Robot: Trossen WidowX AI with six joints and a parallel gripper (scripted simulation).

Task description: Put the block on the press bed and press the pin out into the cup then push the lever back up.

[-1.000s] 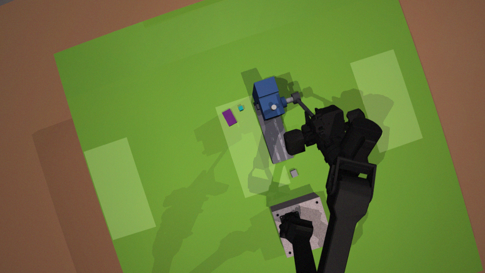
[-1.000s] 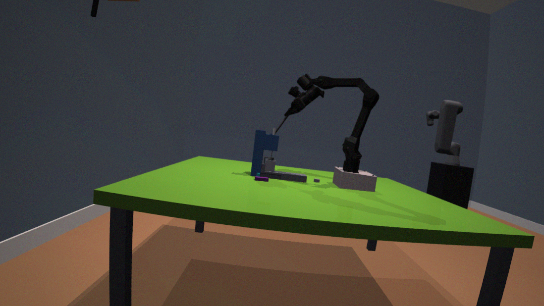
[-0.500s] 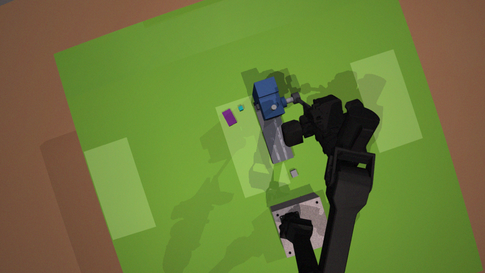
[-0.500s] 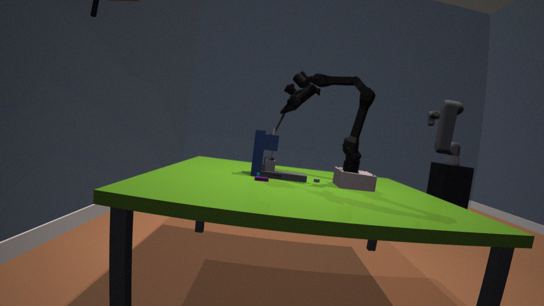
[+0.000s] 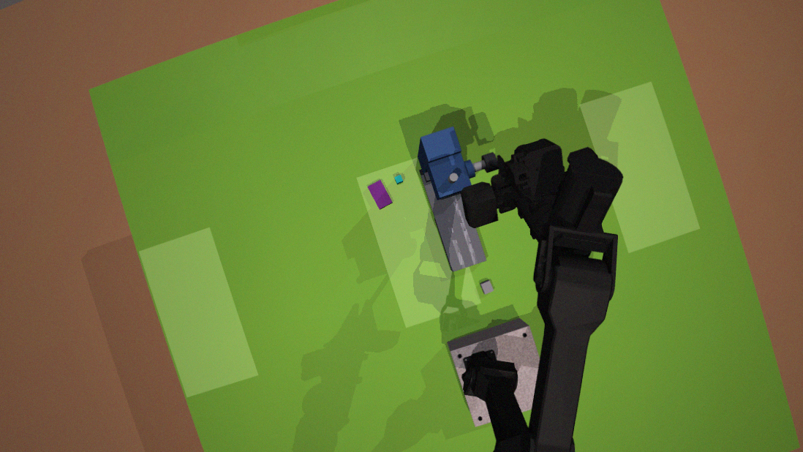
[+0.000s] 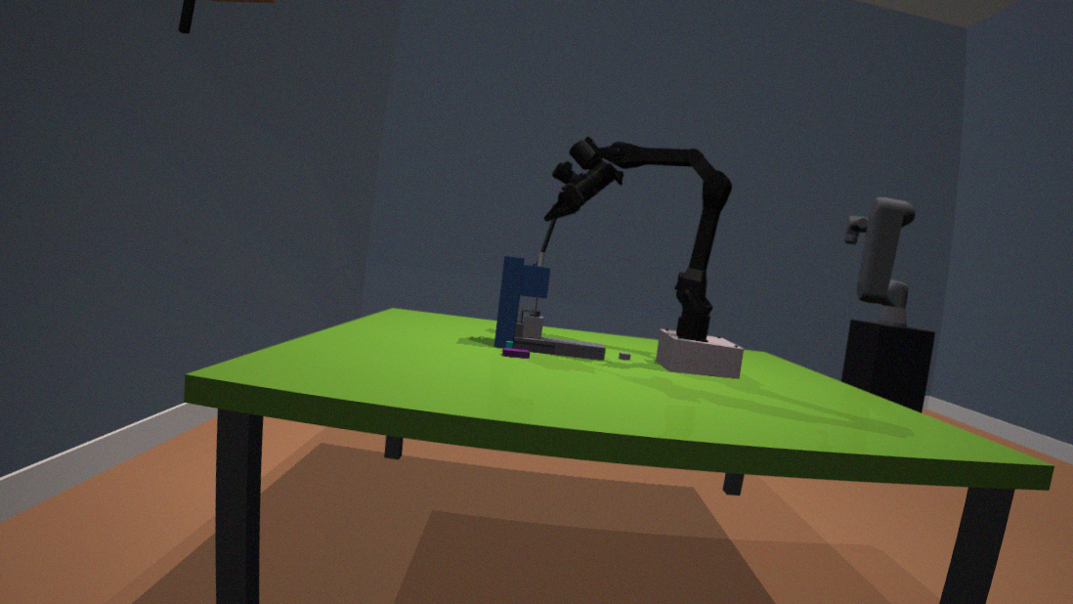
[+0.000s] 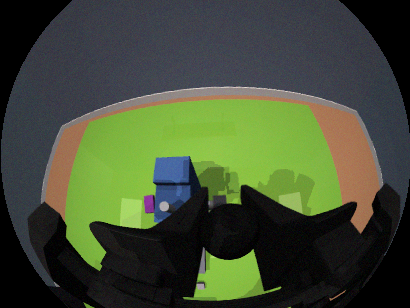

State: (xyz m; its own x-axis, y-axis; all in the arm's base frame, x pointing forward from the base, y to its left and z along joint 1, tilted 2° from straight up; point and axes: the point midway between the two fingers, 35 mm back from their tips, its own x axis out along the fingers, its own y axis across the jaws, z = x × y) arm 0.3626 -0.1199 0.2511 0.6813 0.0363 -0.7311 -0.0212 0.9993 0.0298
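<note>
The lever is 5 cm below my gripper tip, 1 cm to the left of it and 1 cm behind it. Also, from my gripper tip: small teal cube 30 cm below, 16 cm to the left, 4 cm ahead; then punch rod 17 cm below, 8 cm to the left; then purple slab 31 cm below, 21 cm to the left, 3 cm ahead.
</note>
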